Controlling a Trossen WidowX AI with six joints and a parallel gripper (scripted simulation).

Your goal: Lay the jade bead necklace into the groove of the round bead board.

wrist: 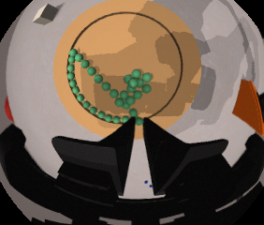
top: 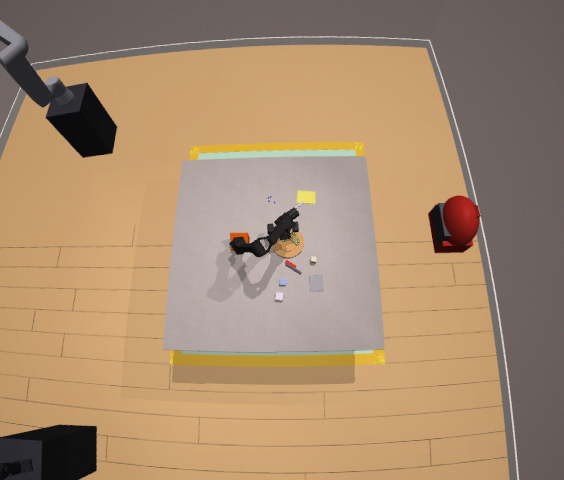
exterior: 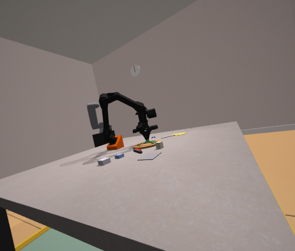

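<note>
Right now the round wooden bead board is 2 cm ahead of my gripper tip, 6 cm to the right of it and 1 cm below it. From my gripper tip the other things lie so: beige cube (17 cm ahead, 19 cm to the right, 1 cm below); then red-handled tool (4 cm ahead, 21 cm to the right, 2 cm below); then yellow sheet (17 cm ahead, 25 cm to the left, 2 cm below).
</note>
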